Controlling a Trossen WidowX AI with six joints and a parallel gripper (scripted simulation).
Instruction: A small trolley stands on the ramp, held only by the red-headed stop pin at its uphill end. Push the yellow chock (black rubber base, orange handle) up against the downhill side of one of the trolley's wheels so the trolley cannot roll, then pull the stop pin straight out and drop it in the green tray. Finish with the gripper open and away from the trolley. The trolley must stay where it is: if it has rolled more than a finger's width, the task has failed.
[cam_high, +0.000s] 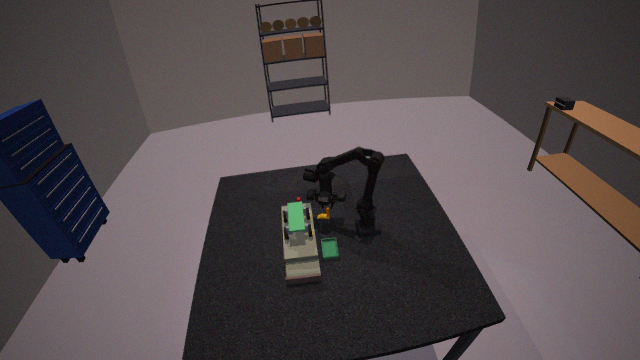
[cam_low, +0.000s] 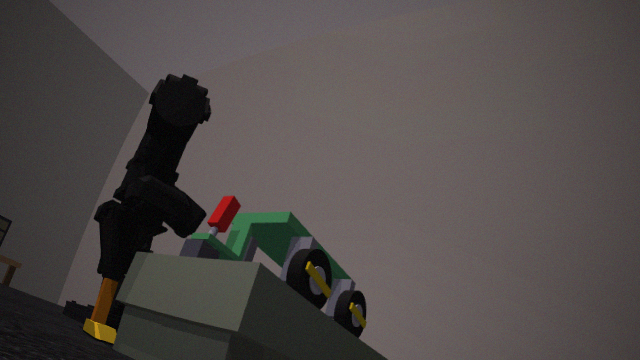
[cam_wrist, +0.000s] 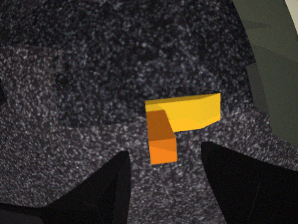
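My gripper tip is now 2 cm short of the yellow chock and 4 cm above it. From my gripper tip the other things lie so: red-headed stop pin 14 cm ahead, 1 cm to the left, 7 cm above; green trolley 16 cm ahead, 12 cm to the left, 5 cm above; pale ramp 16 cm ahead, 13 cm to the left, 2 cm below.
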